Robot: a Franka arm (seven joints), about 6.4 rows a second.
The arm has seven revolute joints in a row. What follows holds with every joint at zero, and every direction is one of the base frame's.
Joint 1 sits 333 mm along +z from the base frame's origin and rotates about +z.
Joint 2 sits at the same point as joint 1 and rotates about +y.
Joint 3 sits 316 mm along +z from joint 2 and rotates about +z.
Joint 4 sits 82.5 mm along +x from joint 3 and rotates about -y.
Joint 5 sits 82.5 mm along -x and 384 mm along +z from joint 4 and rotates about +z.
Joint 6 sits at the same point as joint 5 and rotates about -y.
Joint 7 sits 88 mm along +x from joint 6 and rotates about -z.
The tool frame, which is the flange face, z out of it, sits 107 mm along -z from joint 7; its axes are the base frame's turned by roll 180, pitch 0 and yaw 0 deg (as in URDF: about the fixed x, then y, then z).
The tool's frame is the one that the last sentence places.
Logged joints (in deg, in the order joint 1, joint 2, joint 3, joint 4, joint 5, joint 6, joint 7), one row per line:
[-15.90, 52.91, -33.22, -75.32, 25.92, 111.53, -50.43]
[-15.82, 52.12, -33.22, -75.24, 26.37, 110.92, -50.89]
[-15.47, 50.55, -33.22, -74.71, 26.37, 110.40, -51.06]
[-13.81, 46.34, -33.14, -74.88, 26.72, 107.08, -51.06]
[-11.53, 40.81, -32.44, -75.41, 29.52, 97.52, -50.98]
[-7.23, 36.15, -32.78, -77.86, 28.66, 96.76, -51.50]
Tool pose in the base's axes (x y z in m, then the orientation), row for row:
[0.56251, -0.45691, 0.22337, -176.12, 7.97, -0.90]
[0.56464, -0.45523, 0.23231, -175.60, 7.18, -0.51]
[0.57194, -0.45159, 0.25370, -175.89, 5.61, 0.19]
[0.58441, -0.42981, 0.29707, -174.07, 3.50, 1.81]
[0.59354, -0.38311, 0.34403, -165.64, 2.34, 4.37]
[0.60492, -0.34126, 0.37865, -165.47, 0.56, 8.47]
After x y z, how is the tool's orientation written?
As angles about the fixed x, y, z axes (roll, pitch, yaw), in degrees.
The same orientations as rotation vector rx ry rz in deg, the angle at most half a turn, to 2 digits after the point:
[-175.64, 1.79, 12.19]
[-175.23, 1.20, 10.96]
[-175.69, 0.02, 8.62]
[-174.03, -2.47, 5.46]
[-165.59, -5.89, 4.18]
[-165.09, -12.12, 2.37]

